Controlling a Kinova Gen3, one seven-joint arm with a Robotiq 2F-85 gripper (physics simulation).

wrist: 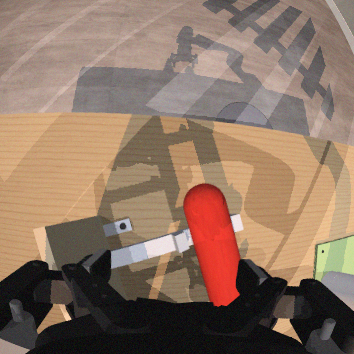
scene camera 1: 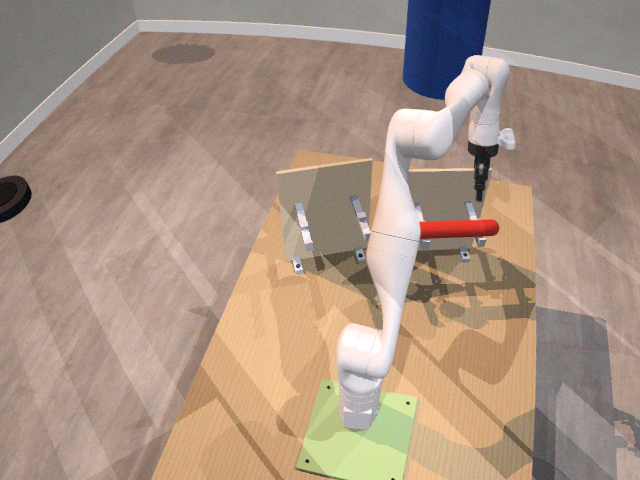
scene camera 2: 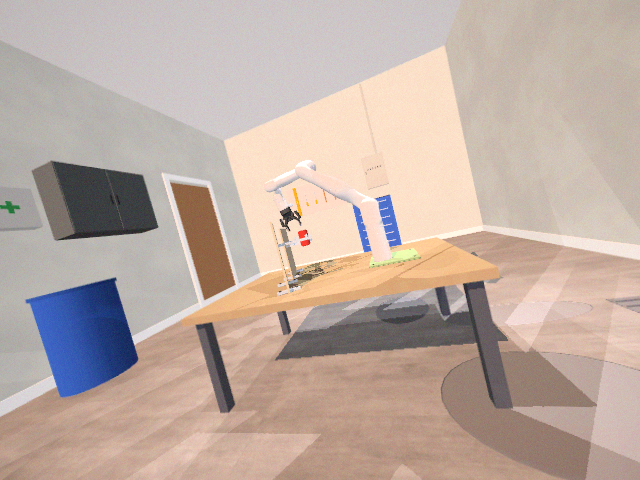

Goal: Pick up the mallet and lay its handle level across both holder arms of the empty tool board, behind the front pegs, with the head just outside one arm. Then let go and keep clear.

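Frame: origin at the arm's base, x left, y back, z up, level; metres.
Seen in the pictures: gripper, fingertip midpoint: [wrist: 173,269] [scene camera 1: 480,193] [scene camera 2: 295,228]; arm's base, origin of the base link: [wrist: 327,285] [scene camera 1: 357,411] [scene camera 2: 382,259].
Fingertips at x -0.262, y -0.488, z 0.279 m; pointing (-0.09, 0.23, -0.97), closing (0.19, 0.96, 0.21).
Pixels of each thing's top centre, then the offset from my fingertips to it. "pt": a spot on its surface instead. Level surfaces: height alone.
- mallet's red handle, surface spot: [wrist: 215,245] pt dx -0.001, dy +0.050, dz -0.050 m
- mallet, surface spot: [scene camera 2: 303,238] pt dx +0.435, dy +0.142, dz -0.066 m
- wooden table, its level: dz -0.290 m
The mallet's red handle [scene camera 1: 454,228] [wrist: 215,245] lies across the silver holder arms of the right board [scene camera 1: 444,191]; its rounded end sticks out past the right arm [scene camera 1: 469,210] [wrist: 150,250]. A short, thick red part of the mallet [scene camera 2: 303,238] shows in scene camera 2. The robot arm hides the head in scene camera 1. The left board [scene camera 1: 330,206] stands with two bare holder arms [scene camera 1: 303,227] [scene camera 1: 359,214]. My gripper [scene camera 1: 479,197] [scene camera 2: 292,225] [wrist: 173,269] is open and empty, above the mallet and towards the board; the handle passes near its right finger in the wrist view.
Lower silver blocks [scene camera 1: 297,265] [scene camera 1: 360,254] [scene camera 1: 465,253] sit at the boards' feet on the wooden table [scene camera 1: 248,330]. The green base plate [scene camera 1: 356,454] [scene camera 2: 408,254] carries the robot. A blue drum [scene camera 1: 444,46] [scene camera 2: 82,335] stands on the floor behind the boards.
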